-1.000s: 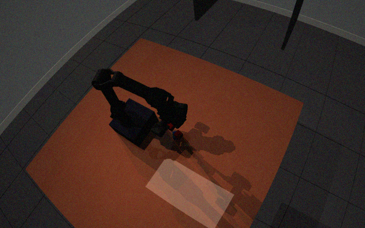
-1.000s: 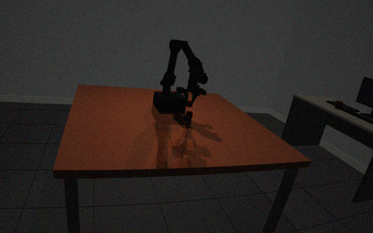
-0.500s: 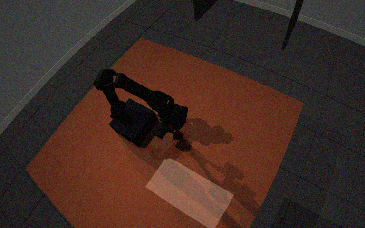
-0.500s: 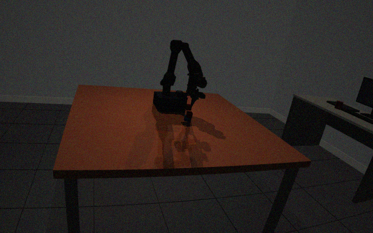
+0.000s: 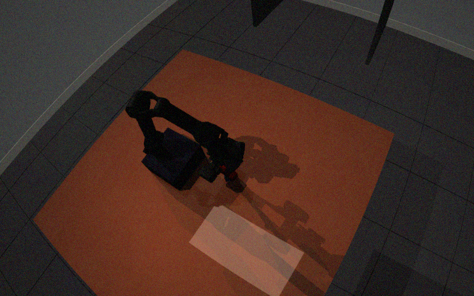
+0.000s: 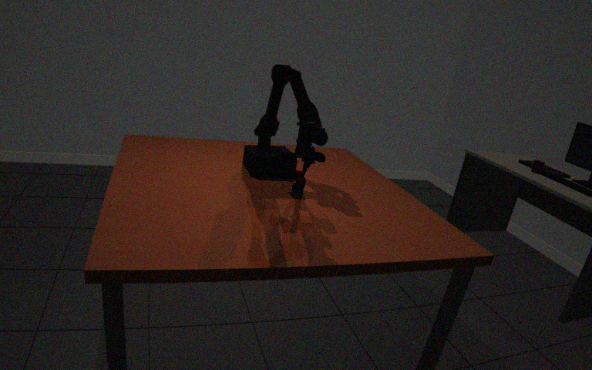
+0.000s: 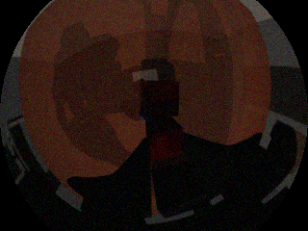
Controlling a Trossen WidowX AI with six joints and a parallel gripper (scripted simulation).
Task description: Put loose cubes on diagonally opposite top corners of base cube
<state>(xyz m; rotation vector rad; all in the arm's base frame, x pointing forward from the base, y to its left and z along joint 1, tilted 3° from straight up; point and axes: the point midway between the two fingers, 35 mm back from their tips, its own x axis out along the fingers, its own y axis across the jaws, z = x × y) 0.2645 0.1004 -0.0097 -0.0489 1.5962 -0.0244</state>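
Now: the blue base cube 40 mm below my gripper tip and 20 mm ahead of it.
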